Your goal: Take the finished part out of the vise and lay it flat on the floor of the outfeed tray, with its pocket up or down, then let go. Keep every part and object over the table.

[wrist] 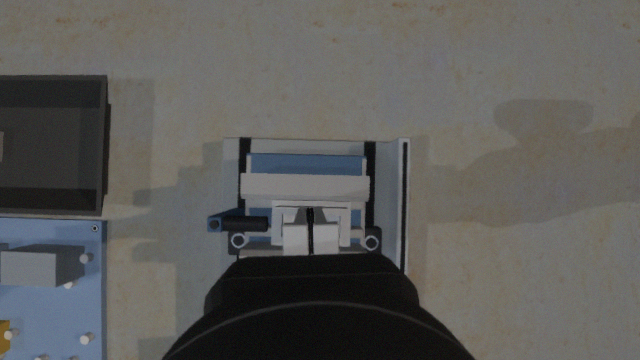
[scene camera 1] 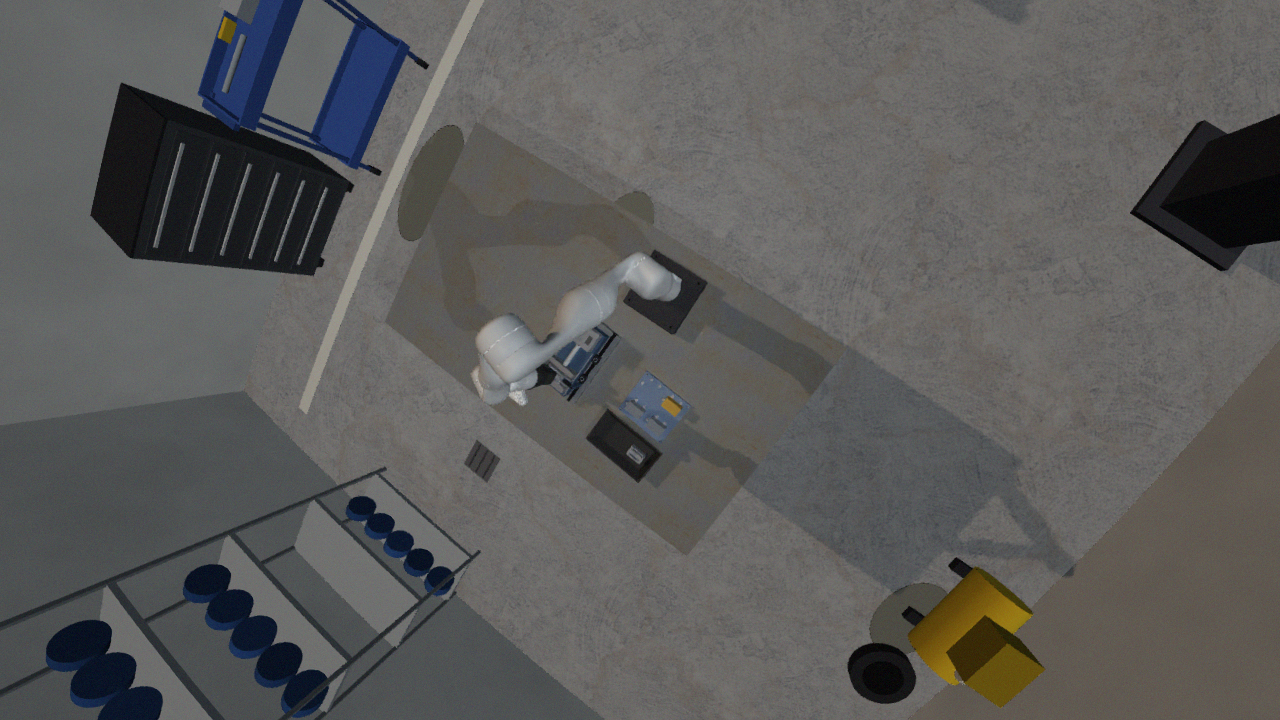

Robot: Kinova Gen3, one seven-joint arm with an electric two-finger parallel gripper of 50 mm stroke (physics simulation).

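Places are measured from the arm's base along level axes (x ahead, y right, z down), in centimetres.
Where they show: gripper, fingertip midpoint: [wrist: 310, 223] [scene camera 1: 550, 376].
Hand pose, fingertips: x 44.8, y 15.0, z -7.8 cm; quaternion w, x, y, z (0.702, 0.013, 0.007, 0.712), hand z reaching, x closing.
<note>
Each offset is from my fingertips to the top centre of the thing. "pt": to the spot under its first point.
My gripper [scene camera 1: 546, 377] [wrist: 310, 223] is shut and empty, with its fingertips over the vise. The vise {dx -7.6, dy -0.4, dz +2.4 cm} [scene camera 1: 582, 360] [wrist: 305, 187] is grey and blue with black side rails. The finished part {dx -0.3, dy +0.1, dz +0.8 cm} [wrist: 276, 222], a light rectangular block with a raised rim, lies at the vise jaws in the wrist view. The fingers cover its middle, so its pocket is mostly hidden and contact with the fingers cannot be told. The black tray [scene camera 1: 614, 431] [wrist: 104, 150] stands apart from the vise; a small light block {dx +8.2, dy -37.4, dz +7.6 cm} [scene camera 1: 635, 453] lies in it.
A blue pin plate {dx -8.6, dy -33.1, dz +11.5 cm} [scene camera 1: 640, 398] [wrist: 50, 307] beside the tray carries grey blocks {dx -4.8, dy -28.4, dz +7.9 cm} [wrist: 30, 267] and a yellow block {dx -13.2, dy -38.0, dz +7.9 cm} [scene camera 1: 672, 406] [wrist: 4, 337]. A short black handle {pt dx -0.2, dy -5.0, dz +2.7 cm} [wrist: 245, 223] with a blue end sticks out beside the part. The arm's dark base plate [scene camera 1: 669, 317] stands past the vise.
</note>
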